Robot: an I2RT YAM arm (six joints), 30 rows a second.
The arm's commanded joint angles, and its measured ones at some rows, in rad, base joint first. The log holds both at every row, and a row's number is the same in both.
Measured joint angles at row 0: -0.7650 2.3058 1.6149 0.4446 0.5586 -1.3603
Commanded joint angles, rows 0 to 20: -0.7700 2.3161 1.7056 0.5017 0.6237 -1.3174; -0.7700 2.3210 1.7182 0.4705 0.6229 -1.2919; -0.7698 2.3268 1.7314 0.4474 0.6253 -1.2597; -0.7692 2.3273 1.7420 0.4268 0.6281 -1.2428; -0.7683 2.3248 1.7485 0.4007 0.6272 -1.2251; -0.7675 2.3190 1.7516 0.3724 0.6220 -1.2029; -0.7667 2.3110 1.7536 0.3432 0.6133 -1.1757; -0.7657 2.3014 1.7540 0.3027 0.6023 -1.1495; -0.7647 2.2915 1.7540 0.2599 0.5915 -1.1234; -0.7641 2.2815 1.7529 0.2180 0.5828 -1.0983; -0.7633 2.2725 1.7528 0.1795 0.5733 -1.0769; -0.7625 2.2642 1.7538 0.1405 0.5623 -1.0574; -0.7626 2.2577 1.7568 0.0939 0.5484 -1.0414; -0.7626 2.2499 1.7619 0.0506 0.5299 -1.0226; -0.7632 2.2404 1.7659 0.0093 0.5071 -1.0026; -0.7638 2.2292 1.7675 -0.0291 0.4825 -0.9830; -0.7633 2.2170 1.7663 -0.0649 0.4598 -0.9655; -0.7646 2.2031 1.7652 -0.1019 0.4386 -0.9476; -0.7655 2.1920 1.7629 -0.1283 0.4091 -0.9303; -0.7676 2.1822 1.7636 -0.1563 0.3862 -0.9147; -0.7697 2.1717 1.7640 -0.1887 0.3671 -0.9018
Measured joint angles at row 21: -0.7658 2.3016 1.7107 -0.0333 0.4830 -1.0147
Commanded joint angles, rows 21 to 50: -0.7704 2.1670 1.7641 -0.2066 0.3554 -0.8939; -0.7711 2.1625 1.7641 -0.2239 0.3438 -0.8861; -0.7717 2.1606 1.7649 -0.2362 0.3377 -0.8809; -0.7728 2.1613 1.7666 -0.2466 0.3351 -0.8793; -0.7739 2.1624 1.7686 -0.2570 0.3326 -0.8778; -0.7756 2.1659 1.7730 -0.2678 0.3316 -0.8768; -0.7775 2.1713 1.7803 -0.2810 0.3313 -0.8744; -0.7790 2.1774 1.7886 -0.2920 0.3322 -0.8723; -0.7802 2.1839 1.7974 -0.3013 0.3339 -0.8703; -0.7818 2.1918 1.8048 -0.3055 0.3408 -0.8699; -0.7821 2.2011 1.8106 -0.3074 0.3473 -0.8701; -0.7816 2.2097 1.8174 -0.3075 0.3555 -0.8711; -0.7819 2.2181 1.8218 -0.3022 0.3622 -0.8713; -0.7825 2.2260 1.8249 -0.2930 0.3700 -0.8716; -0.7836 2.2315 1.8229 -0.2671 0.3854 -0.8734; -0.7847 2.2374 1.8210 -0.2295 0.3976 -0.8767; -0.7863 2.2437 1.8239 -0.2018 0.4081 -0.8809; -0.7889 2.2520 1.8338 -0.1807 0.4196 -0.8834; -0.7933 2.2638 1.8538 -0.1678 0.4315 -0.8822; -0.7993 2.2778 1.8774 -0.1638 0.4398 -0.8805; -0.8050 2.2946 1.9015 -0.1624 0.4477 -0.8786; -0.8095 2.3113 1.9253 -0.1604 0.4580 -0.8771; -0.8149 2.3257 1.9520 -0.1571 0.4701 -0.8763; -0.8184 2.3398 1.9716 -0.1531 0.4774 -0.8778; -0.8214 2.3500 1.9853 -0.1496 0.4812 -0.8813; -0.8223 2.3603 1.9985 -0.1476 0.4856 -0.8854; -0.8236 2.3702 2.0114 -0.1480 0.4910 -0.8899; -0.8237 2.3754 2.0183 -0.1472 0.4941 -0.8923; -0.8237 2.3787 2.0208 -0.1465 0.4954 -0.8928; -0.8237 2.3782 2.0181 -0.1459 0.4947 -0.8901
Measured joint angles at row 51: -0.8118 2.3762 1.9467 -0.2336 0.4485 -0.8906
